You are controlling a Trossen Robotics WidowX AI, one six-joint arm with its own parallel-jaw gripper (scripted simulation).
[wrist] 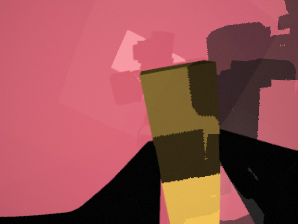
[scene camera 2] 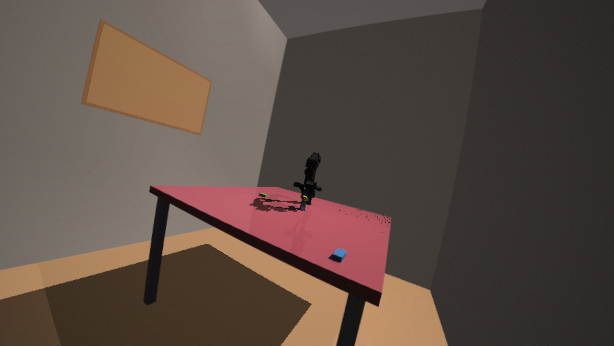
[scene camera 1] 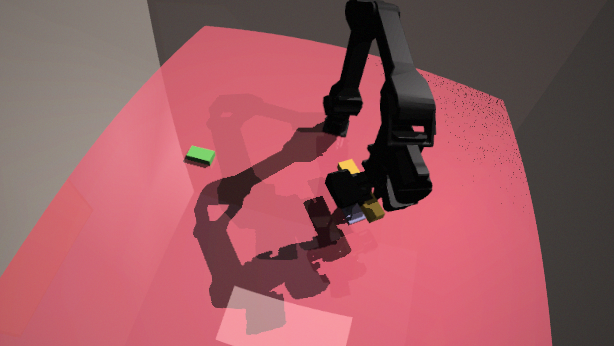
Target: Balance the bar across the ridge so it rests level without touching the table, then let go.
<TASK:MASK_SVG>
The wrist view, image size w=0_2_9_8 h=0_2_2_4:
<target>my gripper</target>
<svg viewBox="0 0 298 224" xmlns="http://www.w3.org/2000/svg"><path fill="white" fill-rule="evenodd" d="M153 140L148 141L137 152L137 155L122 167L117 176L110 180L104 188L98 190L94 196L90 197L90 200L84 202L81 208L78 206L76 210L71 210L71 212L41 214L41 216L40 214L23 217L4 216L0 217L0 224L160 224L161 171ZM221 129L220 137L218 137L218 152L220 152L223 171L229 176L230 183L234 185L235 192L238 192L238 196L241 197L243 204L245 204L251 220L254 220L255 224L298 224L297 149L278 147L278 145L267 143L267 141L251 139L251 137L222 131Z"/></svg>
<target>bar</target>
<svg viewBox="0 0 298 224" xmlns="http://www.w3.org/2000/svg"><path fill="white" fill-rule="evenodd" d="M213 61L190 61L190 63L150 69L150 71L140 73L150 131L152 131L153 144L156 147L158 164L160 164L162 186L164 186L166 210L168 210L170 224L220 224L221 161L220 152L218 152L218 137L220 137L221 131L220 99L218 99L216 63L213 63Z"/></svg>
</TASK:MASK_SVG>
